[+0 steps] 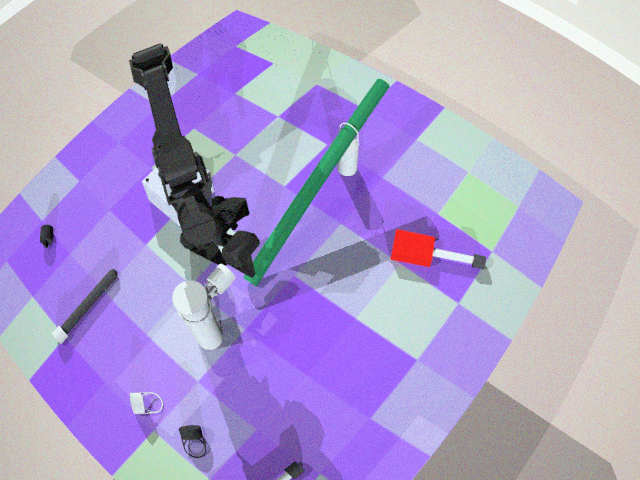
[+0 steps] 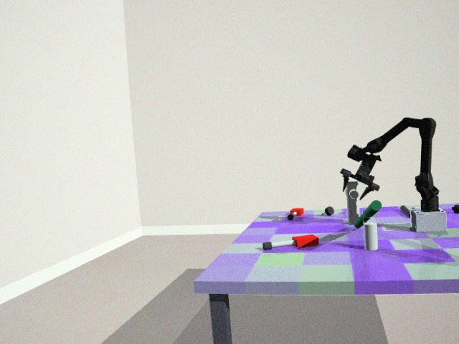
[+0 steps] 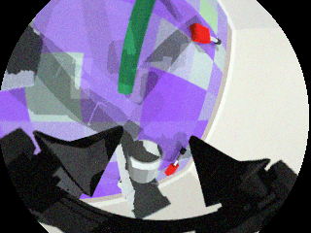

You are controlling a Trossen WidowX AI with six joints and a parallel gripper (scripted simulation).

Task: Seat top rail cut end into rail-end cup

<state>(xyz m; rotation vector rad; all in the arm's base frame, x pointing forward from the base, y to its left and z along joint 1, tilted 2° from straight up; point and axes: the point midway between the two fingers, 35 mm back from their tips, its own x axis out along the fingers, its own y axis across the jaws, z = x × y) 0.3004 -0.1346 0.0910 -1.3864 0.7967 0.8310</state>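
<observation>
The white rail-end cup lies 2 cm behind my gripper tip and 5 cm to the right of it. Round my gripper tip: white clip: 3 cm behind, 33 cm to the right, 13 cm below; loop cap: 2 cm behind, 41 cm to the left, 4 cm below; black cylinder: 55 cm behind, 21 cm to the right, 13 cm below.
</observation>
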